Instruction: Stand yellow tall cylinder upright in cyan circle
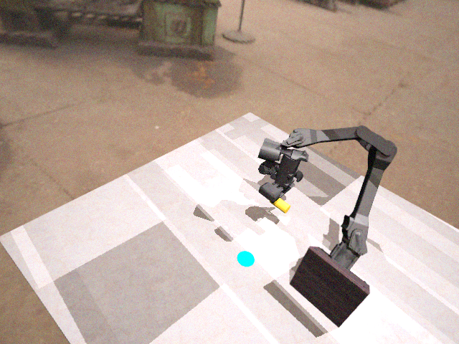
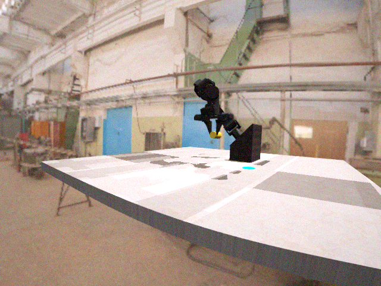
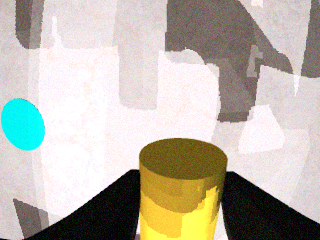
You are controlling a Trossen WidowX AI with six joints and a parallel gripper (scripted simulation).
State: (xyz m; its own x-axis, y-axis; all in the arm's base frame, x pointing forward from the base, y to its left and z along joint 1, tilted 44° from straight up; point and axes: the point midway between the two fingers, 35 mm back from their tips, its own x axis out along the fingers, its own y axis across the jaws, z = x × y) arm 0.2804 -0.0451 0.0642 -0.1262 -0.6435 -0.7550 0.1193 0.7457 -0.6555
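The yellow cylinder is 20 mm behind my gripper tip. From my gripper tip the other things lie so: cyan circle (170 mm to the left, 140 mm below, 20 mm behind).
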